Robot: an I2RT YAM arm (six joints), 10 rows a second.
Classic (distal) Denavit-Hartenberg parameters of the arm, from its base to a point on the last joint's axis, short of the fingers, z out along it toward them. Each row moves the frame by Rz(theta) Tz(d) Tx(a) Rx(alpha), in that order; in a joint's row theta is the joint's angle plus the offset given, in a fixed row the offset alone. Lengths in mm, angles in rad.
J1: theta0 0, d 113.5, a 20, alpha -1.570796
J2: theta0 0, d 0, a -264, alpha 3.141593
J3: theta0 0.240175, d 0, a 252.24, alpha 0
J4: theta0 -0.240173, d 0, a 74, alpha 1.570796
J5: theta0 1.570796, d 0, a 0, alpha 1.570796
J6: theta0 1.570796, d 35.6, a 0, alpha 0
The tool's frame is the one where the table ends.
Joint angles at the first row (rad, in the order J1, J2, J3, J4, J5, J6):
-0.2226, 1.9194, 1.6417, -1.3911, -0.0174, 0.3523
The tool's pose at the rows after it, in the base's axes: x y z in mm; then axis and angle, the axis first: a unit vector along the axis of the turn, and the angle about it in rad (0 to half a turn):
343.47 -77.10 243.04 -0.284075 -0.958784 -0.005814 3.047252
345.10 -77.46 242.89 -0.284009 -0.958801 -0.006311 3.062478
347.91 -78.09 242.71 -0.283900 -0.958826 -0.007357 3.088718
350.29 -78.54 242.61 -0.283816 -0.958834 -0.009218 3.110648
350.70 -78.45 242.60 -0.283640 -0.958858 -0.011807 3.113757
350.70 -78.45 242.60 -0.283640 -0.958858 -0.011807 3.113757
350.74 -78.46 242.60 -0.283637 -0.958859 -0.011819 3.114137
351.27 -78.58 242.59 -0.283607 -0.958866 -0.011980 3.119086
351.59 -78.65 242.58 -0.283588 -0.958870 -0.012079 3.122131
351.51 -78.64 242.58 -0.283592 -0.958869 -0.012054 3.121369
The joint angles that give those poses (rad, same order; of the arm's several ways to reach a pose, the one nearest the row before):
-0.2226, 1.9194, 1.6417, -1.3865, -0.0177, 0.3527
-0.2226, 1.9194, 1.6417, -1.3712, -0.0177, 0.3527
-0.2226, 1.9194, 1.6417, -1.3449, -0.0181, 0.3527
-0.2226, 1.9194, 1.6417, -1.3228, -0.0204, 0.3527
-0.2226, 1.9194, 1.6417, -1.3193, -0.0254, 0.3523
-0.2226, 1.9194, 1.6417, -1.3193, -0.0254, 0.3523
-0.2226, 1.9194, 1.6417, -1.3189, -0.0254, 0.3523
-0.2226, 1.9194, 1.6417, -1.3140, -0.0254, 0.3523
-0.2226, 1.9194, 1.6416, -1.3109, -0.0254, 0.3523
-0.2226, 1.9194, 1.6417, -1.3117, -0.0254, 0.3523

